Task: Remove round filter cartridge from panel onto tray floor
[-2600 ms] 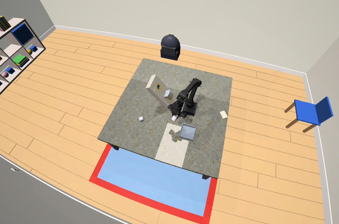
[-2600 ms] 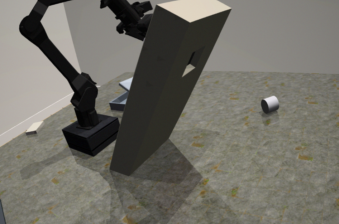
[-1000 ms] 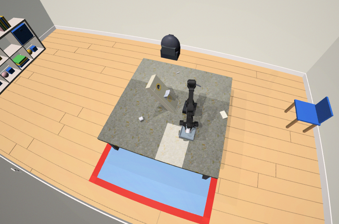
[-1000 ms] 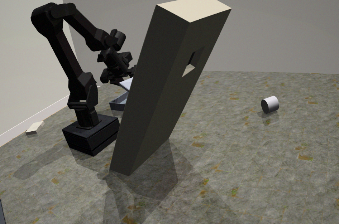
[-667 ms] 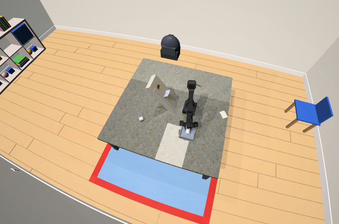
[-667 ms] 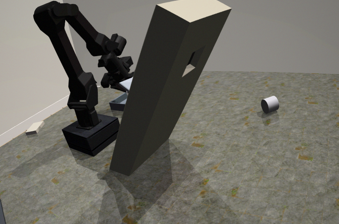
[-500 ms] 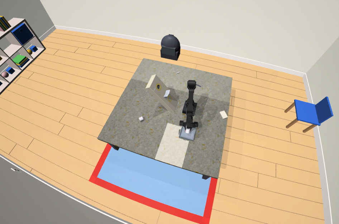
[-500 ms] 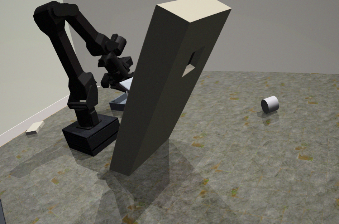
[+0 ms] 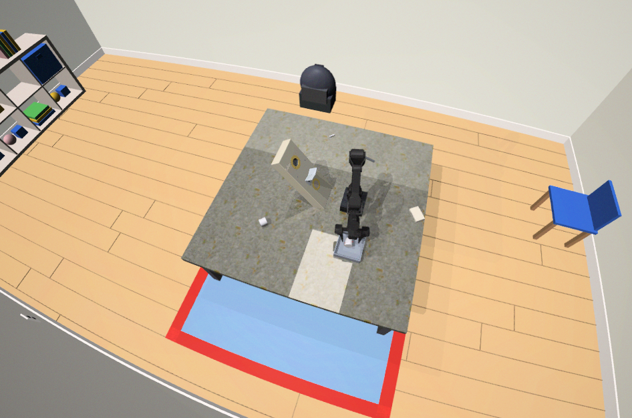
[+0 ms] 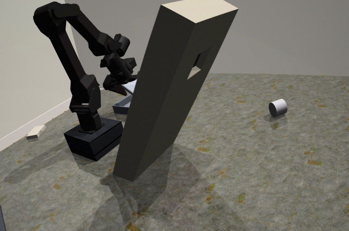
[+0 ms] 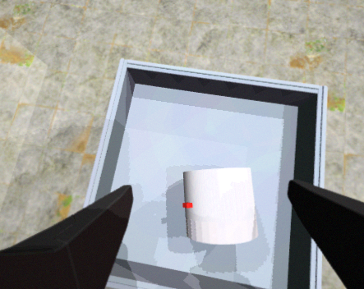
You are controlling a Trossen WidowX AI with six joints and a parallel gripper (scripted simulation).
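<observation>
My gripper tip is now 20 mm above the filter cartridge, 10 mm to the left of it and 10 mm short of it. Also, from my gripper tip: pale ledge 310 mm to the right, 280 mm ahead, 130 mm above; grey tray 40 mm below, 10 mm to the left; pale flat block 380 mm behind, 270 mm to the right, 50 mm below.
</observation>
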